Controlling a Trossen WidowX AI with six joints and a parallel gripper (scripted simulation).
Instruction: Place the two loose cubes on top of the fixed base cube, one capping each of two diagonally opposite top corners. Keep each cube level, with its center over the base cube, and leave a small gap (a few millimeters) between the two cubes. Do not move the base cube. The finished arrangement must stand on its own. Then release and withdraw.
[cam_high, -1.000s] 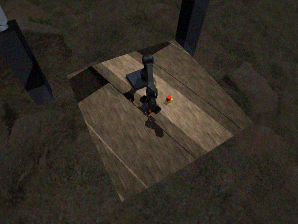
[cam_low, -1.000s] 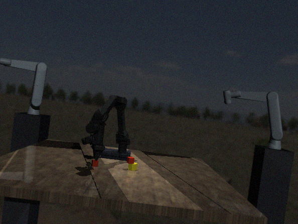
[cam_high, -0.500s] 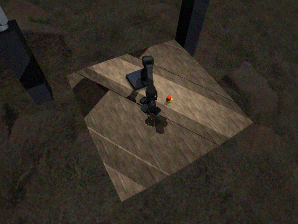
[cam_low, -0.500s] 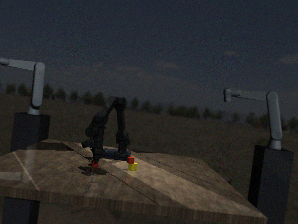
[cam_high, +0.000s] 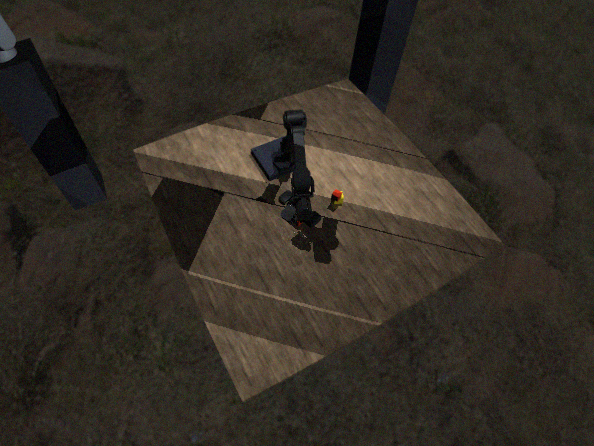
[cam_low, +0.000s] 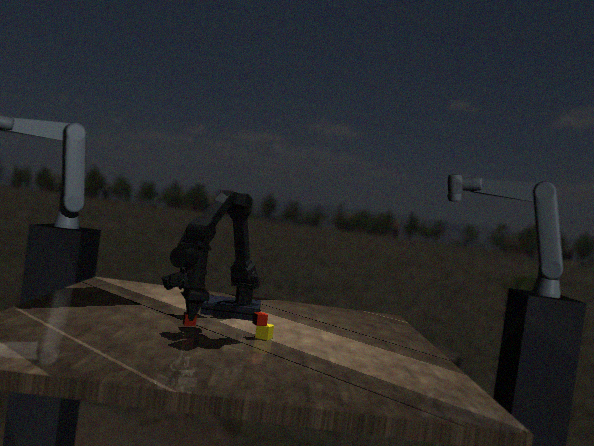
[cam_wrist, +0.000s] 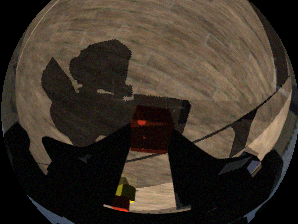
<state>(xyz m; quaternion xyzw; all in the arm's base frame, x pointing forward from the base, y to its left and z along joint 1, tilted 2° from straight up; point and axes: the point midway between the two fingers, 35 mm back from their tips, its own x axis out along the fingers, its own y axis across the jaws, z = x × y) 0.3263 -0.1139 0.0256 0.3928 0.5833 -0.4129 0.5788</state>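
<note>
Now: the yellow base cube 40 mm behind my gripper tip, 220 mm to the left of it and 10 mm below it.
</note>
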